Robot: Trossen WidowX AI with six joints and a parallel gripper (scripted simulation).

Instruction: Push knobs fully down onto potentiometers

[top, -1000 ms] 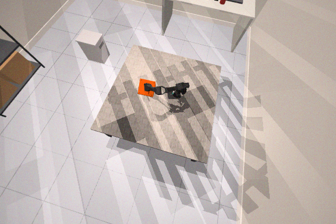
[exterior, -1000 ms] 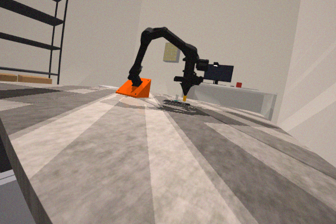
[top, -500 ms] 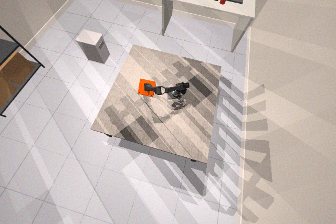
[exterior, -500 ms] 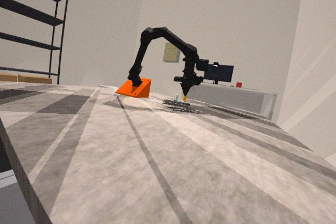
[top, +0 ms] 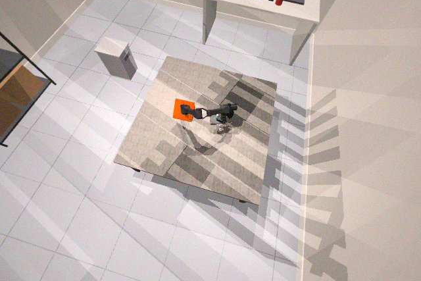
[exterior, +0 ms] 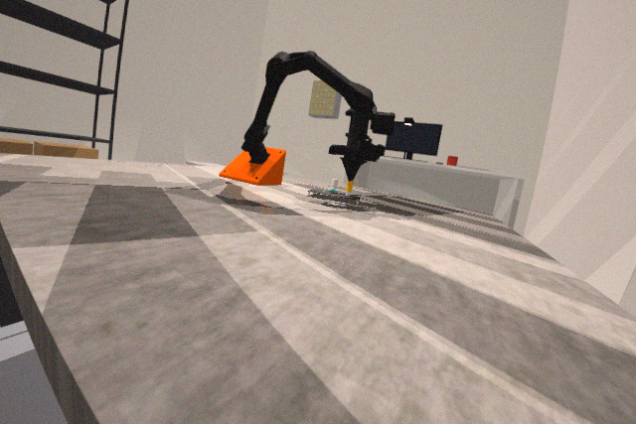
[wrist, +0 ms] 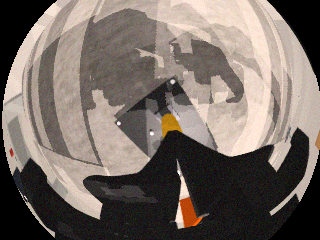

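Right now my gripper tip is 10 mm above the orange knob. From my gripper tip the other things lie so: white knob: 60 mm behind, 20 mm to the left, 20 mm below.
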